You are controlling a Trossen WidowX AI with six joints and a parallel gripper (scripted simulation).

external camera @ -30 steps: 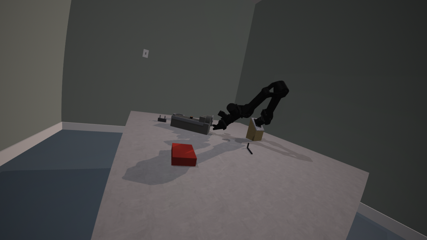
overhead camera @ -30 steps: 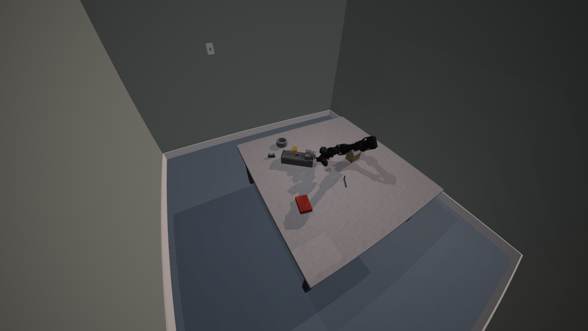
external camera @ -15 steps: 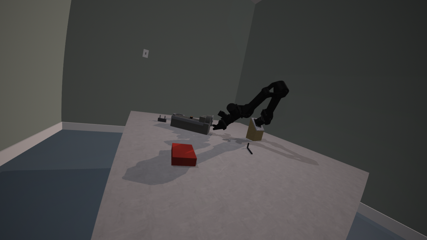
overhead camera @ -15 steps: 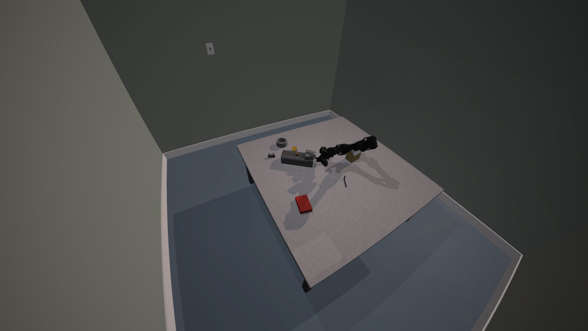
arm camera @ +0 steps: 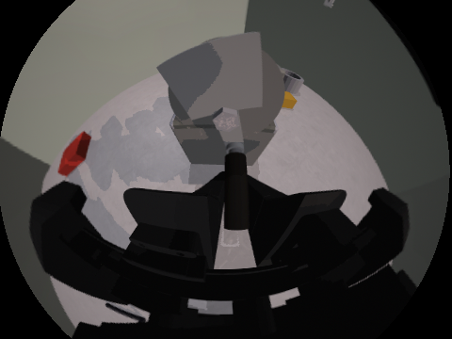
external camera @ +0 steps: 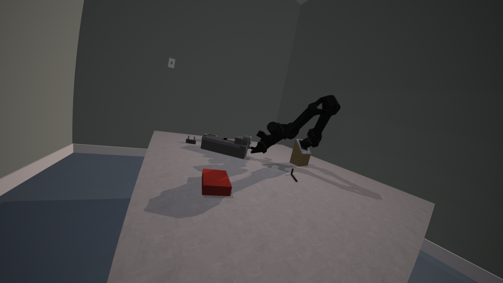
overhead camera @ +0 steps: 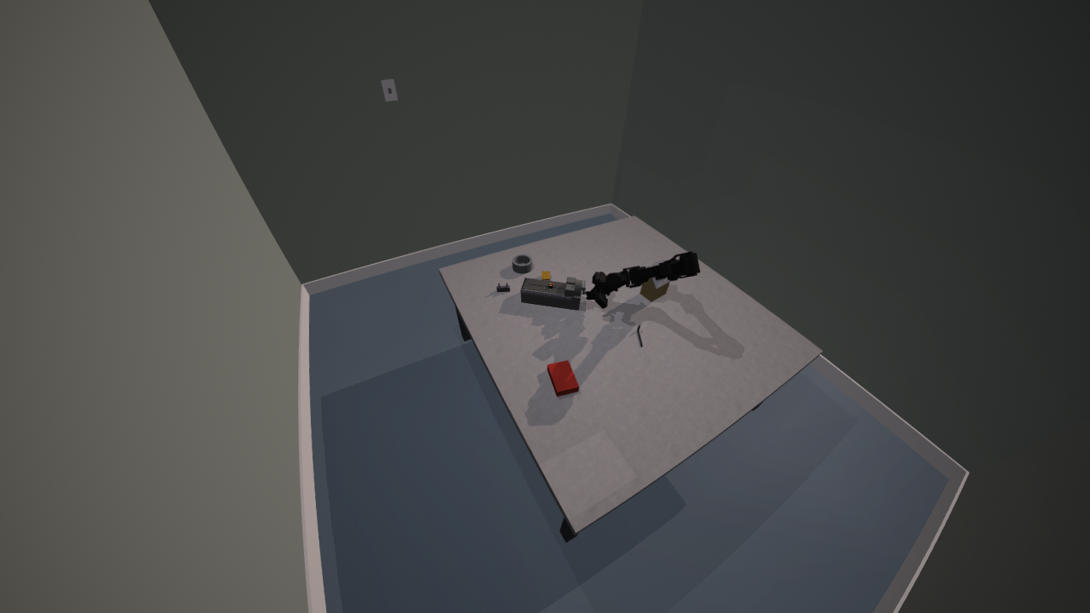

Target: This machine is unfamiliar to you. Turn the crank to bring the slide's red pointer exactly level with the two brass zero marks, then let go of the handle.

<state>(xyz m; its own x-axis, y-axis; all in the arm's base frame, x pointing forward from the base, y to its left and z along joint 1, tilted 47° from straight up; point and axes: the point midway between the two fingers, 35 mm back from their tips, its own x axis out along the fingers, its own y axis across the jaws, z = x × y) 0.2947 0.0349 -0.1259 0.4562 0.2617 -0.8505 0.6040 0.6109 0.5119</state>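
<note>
The black crank handle lies 10 mm behind my gripper tip, 10 mm to the left of it and 30 mm above it. From my gripper tip the other things lie so: yellow block: 90 mm ahead, 230 mm to the right, 20 mm below; then red pointer: 130 mm ahead, 90 mm to the right, 50 mm above; then black bent key: 100 mm behind, 260 mm to the left, 20 mm below.
</note>
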